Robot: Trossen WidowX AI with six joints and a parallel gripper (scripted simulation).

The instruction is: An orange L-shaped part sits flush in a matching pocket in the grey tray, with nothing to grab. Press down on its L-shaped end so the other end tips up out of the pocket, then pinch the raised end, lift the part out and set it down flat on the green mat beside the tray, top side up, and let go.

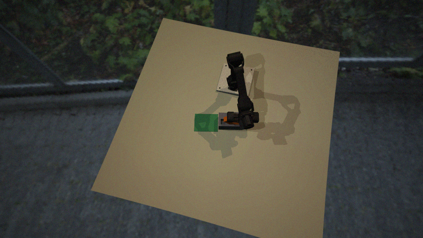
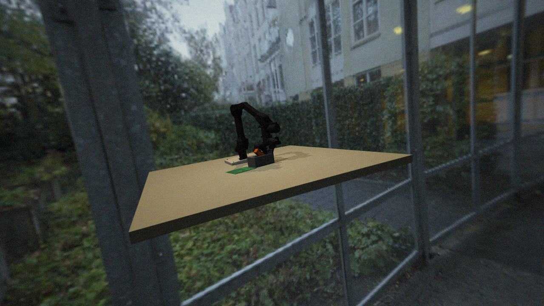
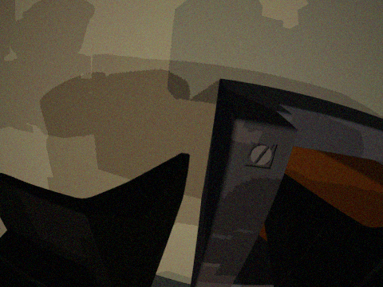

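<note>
My gripper tip is now 10 mm short of the orange L-shaped part, 50 mm to the left of it and 10 mm below it. Round my gripper tip: green mat: 70 mm ahead, 210 mm to the right, 50 mm below.
</note>
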